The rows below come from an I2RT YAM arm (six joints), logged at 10 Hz.
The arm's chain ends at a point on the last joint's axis. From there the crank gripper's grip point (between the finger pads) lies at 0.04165 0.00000 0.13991 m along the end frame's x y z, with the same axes.
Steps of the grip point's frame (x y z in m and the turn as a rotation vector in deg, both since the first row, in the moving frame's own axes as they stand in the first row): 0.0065 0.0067 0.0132 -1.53 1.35 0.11; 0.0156 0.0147 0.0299 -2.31 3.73 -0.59; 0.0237 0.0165 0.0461 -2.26 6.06 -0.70; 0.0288 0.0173 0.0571 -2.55 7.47 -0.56
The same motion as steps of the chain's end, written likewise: 0.0032 0.0029 0.0143 -1.53 1.35 0.11; 0.0066 0.0096 0.0330 -2.31 3.73 -0.59; 0.0091 0.0117 0.0514 -2.26 6.06 -0.70; 0.0109 0.0117 0.0638 -2.55 7.47 -0.56
